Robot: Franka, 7 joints.
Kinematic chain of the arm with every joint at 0, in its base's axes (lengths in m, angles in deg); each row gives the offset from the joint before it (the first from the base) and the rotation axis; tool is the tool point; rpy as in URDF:
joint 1: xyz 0 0 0.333 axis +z
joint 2: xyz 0 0 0 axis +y
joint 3: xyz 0 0 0.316 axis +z
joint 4: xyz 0.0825 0 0 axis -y
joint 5: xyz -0.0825 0 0.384 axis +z
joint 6: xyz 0 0 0 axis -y
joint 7: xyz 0.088 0 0 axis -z
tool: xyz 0 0 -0.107 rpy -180 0 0
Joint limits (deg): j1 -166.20..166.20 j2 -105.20..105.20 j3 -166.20..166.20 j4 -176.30..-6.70 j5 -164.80..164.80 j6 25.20..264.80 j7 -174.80..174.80
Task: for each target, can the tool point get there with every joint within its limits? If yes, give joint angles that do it. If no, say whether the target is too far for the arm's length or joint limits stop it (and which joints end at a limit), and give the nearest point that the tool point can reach.
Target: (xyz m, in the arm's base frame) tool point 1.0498 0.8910 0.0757
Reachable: no: too far | nearest point 0.6429 0.5457 0.1754 | short by 0.543 m
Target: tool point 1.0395 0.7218 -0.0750
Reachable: no: too far | nearest point 0.6707 0.4657 0.0698 | short by 0.472 m
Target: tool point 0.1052 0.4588 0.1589
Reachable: yes | joints 3.62 64.13 54.87 -129.30 68.68 100.10 91.75
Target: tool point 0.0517 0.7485 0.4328
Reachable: yes | joints 66.23 84.60 66.48 -26.54 -102.26 217.26 -52.30
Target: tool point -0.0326 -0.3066 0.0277
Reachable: yes | joints -130.62 39.55 16.90 -147.94 -89.75 163.48 -109.35
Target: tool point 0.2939 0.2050 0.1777
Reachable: yes | joints -48.24 -52.76 100.54 -158.94 -52.33 157.01 -5.05
